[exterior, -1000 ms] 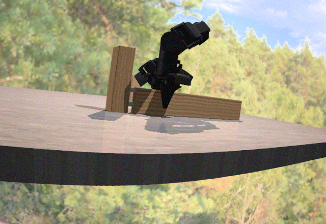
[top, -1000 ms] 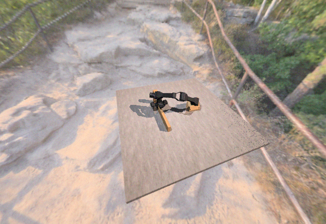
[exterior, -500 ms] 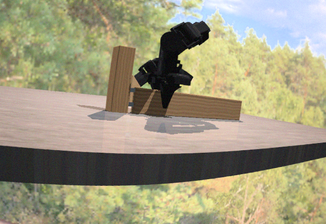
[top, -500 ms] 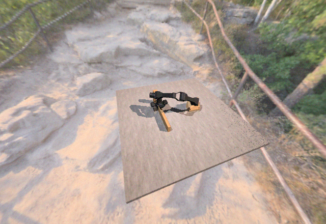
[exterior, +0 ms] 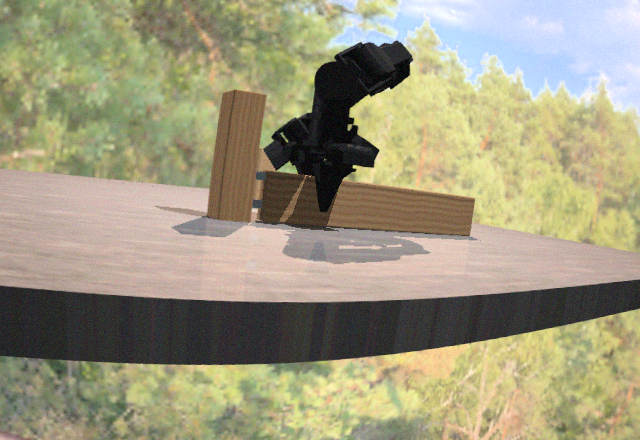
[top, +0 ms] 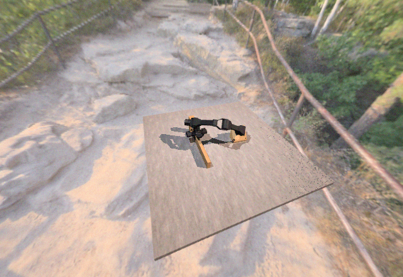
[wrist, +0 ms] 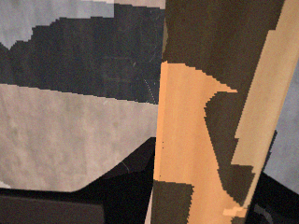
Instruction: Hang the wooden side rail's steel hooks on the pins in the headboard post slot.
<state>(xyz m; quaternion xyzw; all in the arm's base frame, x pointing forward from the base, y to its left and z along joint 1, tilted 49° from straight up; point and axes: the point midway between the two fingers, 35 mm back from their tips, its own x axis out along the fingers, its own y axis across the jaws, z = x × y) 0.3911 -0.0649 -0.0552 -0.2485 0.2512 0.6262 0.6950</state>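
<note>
Now: the headboard post 14 cm to the right of my gripper tip and 6 cm above it.
</note>
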